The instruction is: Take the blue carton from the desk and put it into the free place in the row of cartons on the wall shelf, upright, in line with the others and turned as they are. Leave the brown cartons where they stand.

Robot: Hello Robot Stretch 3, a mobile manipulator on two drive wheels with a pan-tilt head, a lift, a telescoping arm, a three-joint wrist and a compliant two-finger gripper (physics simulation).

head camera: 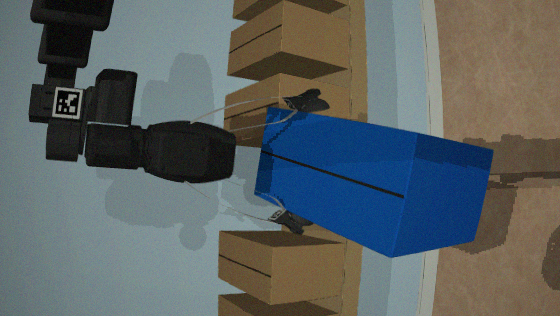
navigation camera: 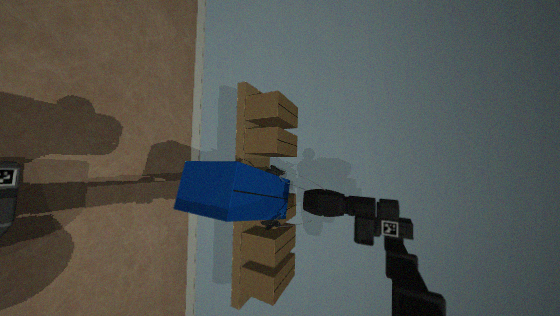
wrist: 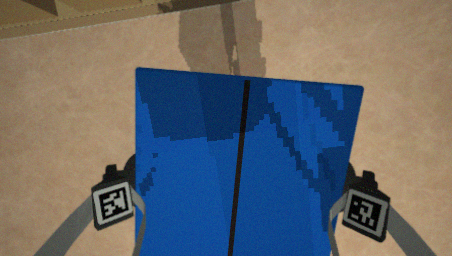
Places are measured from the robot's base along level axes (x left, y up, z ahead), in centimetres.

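Pixels of known places: gripper, between the fingertips: [wrist: 236,171].
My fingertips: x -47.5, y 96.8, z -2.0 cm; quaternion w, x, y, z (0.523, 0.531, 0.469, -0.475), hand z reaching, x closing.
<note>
Ahead of a thing's pixels: the offset from my fingertips to its top centre.
The blue carton {dz +1.0, dx +5.0, dy +5.0 cm} [head camera: 340,165] [navigation camera: 215,192] [wrist: 200,175] is between the fingers of my gripper [head camera: 300,160] [navigation camera: 273,197] [wrist: 236,171], one fingertip on each side, near one end. A dark line runs along its visible face. In the head and navigation views it overlaps the wall shelf [head camera: 358,60] [navigation camera: 241,107] and covers most of the stretch between the brown cartons on either side. Floor shows around it in the wrist view, with the shelf's edge at the upper left. Its exact distance from the shelf and its tilt cannot be told. The desk does not show.
Brown cartons {dz -28.4, dx -38.5, dy -8.9 cm} [head camera: 312,37] {dz +21.4, dx -36.7, dy -8.9 cm} [head camera: 306,270] [navigation camera: 261,142] [navigation camera: 259,246] stand in a row on the shelf, on both sides of the blue carton in the image. One brown carton [head camera: 255,99] is partly behind the blue carton and a finger. The pale blue wall [head camera: 165,280] [navigation camera: 425,100] is behind them.
</note>
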